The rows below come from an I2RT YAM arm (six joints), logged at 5 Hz.
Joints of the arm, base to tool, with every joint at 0 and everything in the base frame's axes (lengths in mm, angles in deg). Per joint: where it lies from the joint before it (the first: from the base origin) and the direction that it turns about. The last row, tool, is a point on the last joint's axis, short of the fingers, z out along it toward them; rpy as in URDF.
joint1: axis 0 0 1 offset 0.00 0.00 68.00
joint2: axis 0 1 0 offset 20.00 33.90 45.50
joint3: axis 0 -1 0 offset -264.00 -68.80 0.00
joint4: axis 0 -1 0 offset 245.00 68.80 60.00
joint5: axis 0 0 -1 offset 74.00 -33.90 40.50
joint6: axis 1 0 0 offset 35.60 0.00 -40.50
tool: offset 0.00 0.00 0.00 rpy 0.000 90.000 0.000
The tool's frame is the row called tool.
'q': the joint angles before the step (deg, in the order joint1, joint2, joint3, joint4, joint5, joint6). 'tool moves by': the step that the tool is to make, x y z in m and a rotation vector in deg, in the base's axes. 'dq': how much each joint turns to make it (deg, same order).
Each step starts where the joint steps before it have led.
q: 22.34 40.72 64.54 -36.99 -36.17 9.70
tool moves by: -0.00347 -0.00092 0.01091 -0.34 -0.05 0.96
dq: 0.03 1.09 3.39 -2.79 -0.83 -0.67
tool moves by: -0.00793 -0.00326 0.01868 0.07 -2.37 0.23
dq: -0.01 0.83 4.83 -2.44 -0.05 -1.09
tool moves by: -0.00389 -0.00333 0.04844 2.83 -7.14 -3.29
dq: 0.04 4.32 11.14 1.12 3.31 0.45
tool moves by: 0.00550 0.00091 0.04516 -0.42 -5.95 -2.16
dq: -0.05 7.56 13.90 -2.64 2.21 -3.05
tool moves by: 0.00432 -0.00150 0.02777 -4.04 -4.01 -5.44
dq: -0.02 6.40 12.45 -6.74 5.50 -5.91
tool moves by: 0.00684 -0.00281 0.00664 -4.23 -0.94 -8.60
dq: -0.10 3.09 5.41 -4.62 8.67 -4.22
